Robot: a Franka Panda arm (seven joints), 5 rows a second.
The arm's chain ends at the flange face. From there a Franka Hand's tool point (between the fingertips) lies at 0.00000 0.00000 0.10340 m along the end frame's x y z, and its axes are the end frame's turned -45 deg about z.
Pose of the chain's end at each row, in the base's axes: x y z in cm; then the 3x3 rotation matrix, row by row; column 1 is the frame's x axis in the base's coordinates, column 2 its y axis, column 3 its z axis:
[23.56 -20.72 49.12], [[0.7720 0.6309 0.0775], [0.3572 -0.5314 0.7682], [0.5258 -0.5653 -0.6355]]
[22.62 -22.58 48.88], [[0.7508 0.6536 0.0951], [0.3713 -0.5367 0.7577], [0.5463 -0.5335 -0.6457]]
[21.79 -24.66 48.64], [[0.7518 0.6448 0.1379], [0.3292 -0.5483 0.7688], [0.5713 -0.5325 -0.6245]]
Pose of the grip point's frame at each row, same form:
[24.36 -12.78 42.55], [[0.0998 0.9920 0.0775], [0.6283 -0.1232 0.7682], [0.7715 -0.0279 -0.6355]]
[23.60 -14.75 42.20], [[0.0687 0.9931 0.0951], [0.6421 -0.1170 0.7577], [0.7635 0.0091 -0.6457]]
[23.22 -16.71 42.18], [[0.0757 0.9875 0.1379], [0.6205 -0.1549 0.7688], [0.7805 0.0274 -0.6245]]

